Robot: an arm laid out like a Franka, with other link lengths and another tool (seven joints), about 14 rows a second.
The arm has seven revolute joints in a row. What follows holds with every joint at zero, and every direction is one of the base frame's.
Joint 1 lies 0.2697 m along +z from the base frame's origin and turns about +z.
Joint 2 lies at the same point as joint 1 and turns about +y.
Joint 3 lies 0.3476 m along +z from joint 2 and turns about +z.
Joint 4 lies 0.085 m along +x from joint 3 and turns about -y.
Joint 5 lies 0.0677 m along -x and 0.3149 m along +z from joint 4 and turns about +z.
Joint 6 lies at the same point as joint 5 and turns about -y.
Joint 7 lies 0.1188 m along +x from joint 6 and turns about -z.
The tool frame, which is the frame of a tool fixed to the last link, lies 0.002 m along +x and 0.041 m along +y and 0.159 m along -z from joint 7; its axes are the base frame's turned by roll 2.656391, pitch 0 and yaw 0.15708 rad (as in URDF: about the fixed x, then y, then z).
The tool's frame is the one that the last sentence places.
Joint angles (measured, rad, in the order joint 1, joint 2, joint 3, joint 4, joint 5, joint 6, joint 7), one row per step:
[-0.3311, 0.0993, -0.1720, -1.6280, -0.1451, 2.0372, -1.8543]
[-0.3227, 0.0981, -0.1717, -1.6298, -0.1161, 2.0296, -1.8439]
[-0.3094, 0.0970, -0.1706, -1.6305, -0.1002, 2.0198, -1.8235]
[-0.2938, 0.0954, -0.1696, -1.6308, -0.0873, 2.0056, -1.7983]
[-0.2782, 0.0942, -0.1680, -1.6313, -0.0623, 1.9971, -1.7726]
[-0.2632, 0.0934, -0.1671, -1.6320, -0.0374, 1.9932, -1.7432]
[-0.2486, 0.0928, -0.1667, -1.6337, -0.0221, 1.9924, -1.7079]
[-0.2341, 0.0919, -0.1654, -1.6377, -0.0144, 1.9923, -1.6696]
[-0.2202, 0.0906, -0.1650, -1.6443, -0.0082, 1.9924, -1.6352]
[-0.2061, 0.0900, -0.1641, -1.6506, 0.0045, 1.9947, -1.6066]
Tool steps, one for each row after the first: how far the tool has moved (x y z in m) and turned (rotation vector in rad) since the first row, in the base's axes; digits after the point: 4 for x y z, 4 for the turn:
[0.0026, 0.0078, -0.0019, 0.0312, -0.0094, -0.0067]
[0.0060, 0.0177, -0.0033, 0.0538, -0.0134, -0.0154]
[0.0092, 0.0289, -0.0047, 0.0763, -0.0135, -0.0265]
[0.0137, 0.0414, -0.0058, 0.1075, -0.0225, -0.0384]
[0.0183, 0.0533, -0.0066, 0.1380, -0.0348, -0.0546]
[0.0225, 0.0639, -0.0073, 0.1605, -0.0454, -0.0757]
[0.0262, 0.0745, -0.0088, 0.1774, -0.0518, -0.0981]
[0.0289, 0.0841, -0.0110, 0.1928, -0.0546, -0.1183]
[0.0324, 0.0943, -0.0132, 0.2123, -0.0595, -0.1332]

